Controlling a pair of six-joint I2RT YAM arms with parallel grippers.
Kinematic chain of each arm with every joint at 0, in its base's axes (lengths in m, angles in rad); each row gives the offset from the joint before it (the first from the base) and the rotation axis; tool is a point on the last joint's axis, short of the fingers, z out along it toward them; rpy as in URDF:
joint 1: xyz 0 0 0.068 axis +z
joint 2: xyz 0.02 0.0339 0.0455 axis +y
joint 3: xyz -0.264 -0.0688 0 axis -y
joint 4: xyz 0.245 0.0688 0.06 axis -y
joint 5: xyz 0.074 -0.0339 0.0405 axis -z
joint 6: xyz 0.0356 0 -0.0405 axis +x
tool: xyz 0 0 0 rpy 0 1.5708 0
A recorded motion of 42 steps. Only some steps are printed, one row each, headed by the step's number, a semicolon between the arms.
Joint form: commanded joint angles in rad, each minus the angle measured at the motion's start. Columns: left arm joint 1, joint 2, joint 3, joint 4, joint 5, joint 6; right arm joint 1, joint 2, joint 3, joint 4, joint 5, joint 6.
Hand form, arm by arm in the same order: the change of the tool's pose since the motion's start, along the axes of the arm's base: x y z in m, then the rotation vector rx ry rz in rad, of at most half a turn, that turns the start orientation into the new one. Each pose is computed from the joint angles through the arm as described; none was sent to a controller.
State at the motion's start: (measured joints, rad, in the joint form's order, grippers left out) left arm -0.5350 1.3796 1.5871 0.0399 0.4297 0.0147; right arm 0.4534 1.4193 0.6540 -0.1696 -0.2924 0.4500
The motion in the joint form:
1: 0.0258 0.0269 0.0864 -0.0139 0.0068 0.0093; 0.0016 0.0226 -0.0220 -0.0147 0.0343 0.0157
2: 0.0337 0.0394 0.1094 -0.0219 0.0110 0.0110; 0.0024 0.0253 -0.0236 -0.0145 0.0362 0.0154
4: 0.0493 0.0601 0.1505 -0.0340 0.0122 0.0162; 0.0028 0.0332 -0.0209 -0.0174 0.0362 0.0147
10: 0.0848 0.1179 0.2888 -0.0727 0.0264 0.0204; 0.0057 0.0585 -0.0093 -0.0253 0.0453 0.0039
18: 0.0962 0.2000 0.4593 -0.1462 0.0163 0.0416; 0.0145 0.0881 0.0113 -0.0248 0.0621 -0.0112
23: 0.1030 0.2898 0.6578 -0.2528 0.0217 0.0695; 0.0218 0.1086 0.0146 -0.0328 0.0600 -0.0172
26: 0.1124 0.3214 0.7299 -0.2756 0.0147 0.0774; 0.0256 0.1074 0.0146 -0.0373 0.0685 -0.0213
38: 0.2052 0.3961 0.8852 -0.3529 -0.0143 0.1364; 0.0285 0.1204 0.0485 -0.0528 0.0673 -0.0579
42: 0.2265 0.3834 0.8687 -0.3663 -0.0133 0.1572; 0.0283 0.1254 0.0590 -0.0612 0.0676 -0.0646
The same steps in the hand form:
1: 0.0030 0.0070 0.0192 -0.0161 -0.0479 0.0215; -0.0042 -0.0029 -0.0127 -0.0455 0.0485 -0.0304
2: 0.0057 0.0080 0.0223 -0.0152 -0.0520 0.0258; -0.0045 -0.0029 -0.0138 -0.0489 0.0513 -0.0304
4: 0.0104 0.0108 0.0283 -0.0157 -0.0637 0.0415; -0.0040 -0.0025 -0.0151 -0.0528 0.0582 -0.0293
10: 0.0178 0.0187 0.0510 -0.0282 -0.1062 0.0648; -0.0017 -0.0009 -0.0186 -0.0734 0.0688 -0.0226
18: 0.0264 0.0188 0.0708 -0.0251 -0.1347 0.0918; 0.0026 0.0032 -0.0204 -0.0956 0.0627 -0.0108
23: 0.0315 0.0186 0.0896 -0.0084 -0.1592 0.1010; 0.0021 0.0052 -0.0250 -0.1079 0.0827 0.0032
26: 0.0331 0.0214 0.0973 -0.0130 -0.1799 0.1198; 0.0014 0.0056 -0.0251 -0.1175 0.0804 0.0059
38: 0.0492 0.0480 0.1072 0.0231 -0.2226 0.2566; 0.0072 0.0096 -0.0203 -0.1271 0.0588 0.0390
42: 0.0498 0.0550 0.1055 0.0463 -0.2223 0.2816; 0.0088 0.0104 -0.0193 -0.1310 0.0582 0.0442

